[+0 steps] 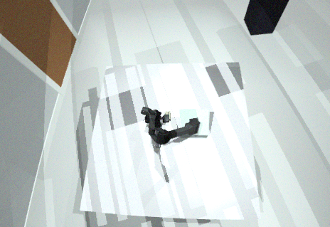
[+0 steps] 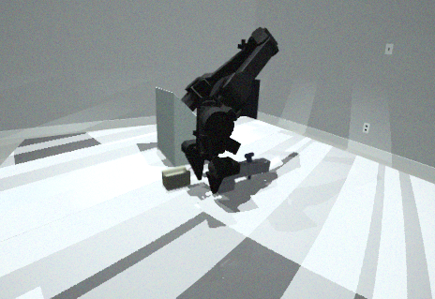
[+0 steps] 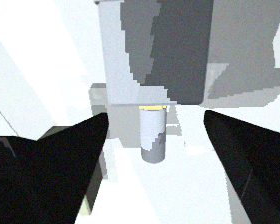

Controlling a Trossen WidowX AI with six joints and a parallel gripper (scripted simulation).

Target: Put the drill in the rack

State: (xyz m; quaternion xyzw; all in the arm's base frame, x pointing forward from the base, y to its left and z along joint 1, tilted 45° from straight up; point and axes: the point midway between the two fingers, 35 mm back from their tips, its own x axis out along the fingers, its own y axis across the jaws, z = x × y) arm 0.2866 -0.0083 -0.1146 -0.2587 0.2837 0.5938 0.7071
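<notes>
Now: gripper tip 6 cm to the right of the drill and 3 cm below it. From my gripper tip the other things lie so: small blue key: 1 cm ahead, 14 cm to the left, 3 cm above; then rack: 8 cm behind, 4 cm to the right; then grey housing: 1 cm ahead, 11 cm to the left, 2 cm above.
</notes>
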